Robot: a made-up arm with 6 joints. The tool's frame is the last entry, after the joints. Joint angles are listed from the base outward. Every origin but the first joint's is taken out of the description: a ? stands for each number. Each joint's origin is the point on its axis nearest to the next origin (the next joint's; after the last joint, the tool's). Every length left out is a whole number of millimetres.
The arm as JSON. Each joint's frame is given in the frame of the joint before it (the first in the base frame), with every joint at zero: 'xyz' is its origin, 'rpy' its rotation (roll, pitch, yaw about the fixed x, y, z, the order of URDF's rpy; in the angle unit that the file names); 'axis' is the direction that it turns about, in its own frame. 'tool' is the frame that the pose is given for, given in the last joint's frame.
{
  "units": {
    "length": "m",
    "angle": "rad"
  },
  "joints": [
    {
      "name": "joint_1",
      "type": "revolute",
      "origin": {
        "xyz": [
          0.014,
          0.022,
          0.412
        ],
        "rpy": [
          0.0,
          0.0,
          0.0
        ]
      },
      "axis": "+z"
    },
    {
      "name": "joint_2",
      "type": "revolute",
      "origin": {
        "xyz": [
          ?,
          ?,
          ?
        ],
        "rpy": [
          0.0,
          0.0,
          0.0
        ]
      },
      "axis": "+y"
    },
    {
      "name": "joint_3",
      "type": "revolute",
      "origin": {
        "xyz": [
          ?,
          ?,
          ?
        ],
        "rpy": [
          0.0,
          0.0,
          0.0
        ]
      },
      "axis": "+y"
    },
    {
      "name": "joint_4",
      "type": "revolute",
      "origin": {
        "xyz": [
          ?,
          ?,
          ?
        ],
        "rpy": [
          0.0,
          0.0,
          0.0
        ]
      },
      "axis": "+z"
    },
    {
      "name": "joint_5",
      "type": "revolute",
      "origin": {
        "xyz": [
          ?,
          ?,
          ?
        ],
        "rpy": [
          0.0,
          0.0,
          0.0
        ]
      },
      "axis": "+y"
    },
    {
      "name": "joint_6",
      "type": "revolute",
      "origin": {
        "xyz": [
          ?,
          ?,
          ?
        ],
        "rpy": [
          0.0,
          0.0,
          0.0
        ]
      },
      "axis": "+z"
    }
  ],
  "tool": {
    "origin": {
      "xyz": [
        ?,
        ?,
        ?
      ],
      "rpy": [
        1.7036,
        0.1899,
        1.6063
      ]
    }
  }
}
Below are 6 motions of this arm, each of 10 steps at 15 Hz.
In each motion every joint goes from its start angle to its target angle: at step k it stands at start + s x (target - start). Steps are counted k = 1, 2, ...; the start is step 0. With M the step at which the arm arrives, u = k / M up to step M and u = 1 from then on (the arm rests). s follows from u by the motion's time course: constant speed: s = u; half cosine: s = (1 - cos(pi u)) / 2; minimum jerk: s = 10 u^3 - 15 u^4 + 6 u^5.
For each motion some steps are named. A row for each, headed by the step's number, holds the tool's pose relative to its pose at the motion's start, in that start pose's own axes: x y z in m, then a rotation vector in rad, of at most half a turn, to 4 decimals.
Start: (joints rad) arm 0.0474 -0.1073 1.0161 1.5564 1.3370 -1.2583
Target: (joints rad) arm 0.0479 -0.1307 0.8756 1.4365 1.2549 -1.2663
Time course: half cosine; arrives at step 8
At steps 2, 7, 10:
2: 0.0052 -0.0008 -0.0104 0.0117 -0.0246 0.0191
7: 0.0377 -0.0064 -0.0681 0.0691 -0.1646 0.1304
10: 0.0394 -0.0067 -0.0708 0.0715 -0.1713 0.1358

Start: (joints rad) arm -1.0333 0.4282 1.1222 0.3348 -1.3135 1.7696
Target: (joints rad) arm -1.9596 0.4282 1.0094 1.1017 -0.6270 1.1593
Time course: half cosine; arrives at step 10
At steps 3, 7, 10:
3: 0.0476 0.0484 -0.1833 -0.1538 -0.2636 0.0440
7: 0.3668 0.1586 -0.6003 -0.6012 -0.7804 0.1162
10: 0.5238 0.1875 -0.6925 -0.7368 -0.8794 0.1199

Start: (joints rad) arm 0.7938 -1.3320 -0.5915 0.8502 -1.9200 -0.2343
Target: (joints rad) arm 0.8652 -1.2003 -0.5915 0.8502 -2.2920 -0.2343
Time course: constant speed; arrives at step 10
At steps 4, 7, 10:
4: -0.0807 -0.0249 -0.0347 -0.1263 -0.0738 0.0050
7: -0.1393 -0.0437 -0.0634 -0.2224 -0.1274 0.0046
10: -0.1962 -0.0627 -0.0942 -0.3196 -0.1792 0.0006

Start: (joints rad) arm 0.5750 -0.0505 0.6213 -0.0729 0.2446 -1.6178
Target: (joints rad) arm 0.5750 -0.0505 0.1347 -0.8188 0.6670 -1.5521
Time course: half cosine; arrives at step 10
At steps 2, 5, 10:
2: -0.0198 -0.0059 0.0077 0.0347 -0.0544 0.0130
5: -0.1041 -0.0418 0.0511 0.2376 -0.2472 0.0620
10: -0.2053 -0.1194 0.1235 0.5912 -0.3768 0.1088

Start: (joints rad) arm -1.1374 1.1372 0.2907 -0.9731 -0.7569 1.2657
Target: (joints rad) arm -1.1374 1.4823 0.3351 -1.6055 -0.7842 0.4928
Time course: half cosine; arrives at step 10
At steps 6, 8, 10:
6: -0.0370 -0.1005 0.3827 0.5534 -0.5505 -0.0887
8: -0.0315 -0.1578 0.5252 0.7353 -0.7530 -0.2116
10: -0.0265 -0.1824 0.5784 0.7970 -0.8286 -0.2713

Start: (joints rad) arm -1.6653 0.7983 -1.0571 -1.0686 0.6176 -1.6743
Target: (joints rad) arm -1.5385 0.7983 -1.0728 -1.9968 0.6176 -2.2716
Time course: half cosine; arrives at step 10
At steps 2, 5, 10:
2: -0.0020 -0.0021 0.0061 0.0678 -0.1072 0.0076
5: -0.0148 -0.0160 0.0368 0.3497 -0.5666 0.0084
10: -0.0419 -0.0454 0.0809 0.6824 -1.1416 -0.0631

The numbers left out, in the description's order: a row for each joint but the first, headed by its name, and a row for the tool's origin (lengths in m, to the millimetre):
joint_2: -0.015 0.04 0.0
joint_3: 0.003 0.0 1.005
joint_4: 0.029 0.0 0.483
joint_5: 0.019 0.024 0.0
joint_6: 0.009 0.0 0.141
tool: -0.011 -0.007 0.0

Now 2 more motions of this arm.
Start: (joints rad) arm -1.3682 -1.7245 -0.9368 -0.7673 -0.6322 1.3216
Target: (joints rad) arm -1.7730 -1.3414 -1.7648 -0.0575 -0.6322 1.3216
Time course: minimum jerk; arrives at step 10
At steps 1, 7, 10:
1: 0.0049 0.0010 0.0013 -0.0084 0.0047 -0.0030
7: 0.5175 -0.0003 0.0092 -0.7908 0.5110 -0.3186
10: 0.6179 -0.0252 -0.0137 -0.9378 0.6201 -0.3877

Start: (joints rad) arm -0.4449 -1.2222 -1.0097 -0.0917 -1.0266 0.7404
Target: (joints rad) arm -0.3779 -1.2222 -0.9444 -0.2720 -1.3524 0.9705
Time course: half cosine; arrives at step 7
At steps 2, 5, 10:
2: -0.0063 -0.0097 -0.0094 -0.0133 0.0054 -0.0580
5: -0.0248 -0.0445 -0.0396 -0.0324 0.0436 -0.2608
10: -0.0297 -0.0558 -0.0485 -0.0307 0.0613 -0.3243

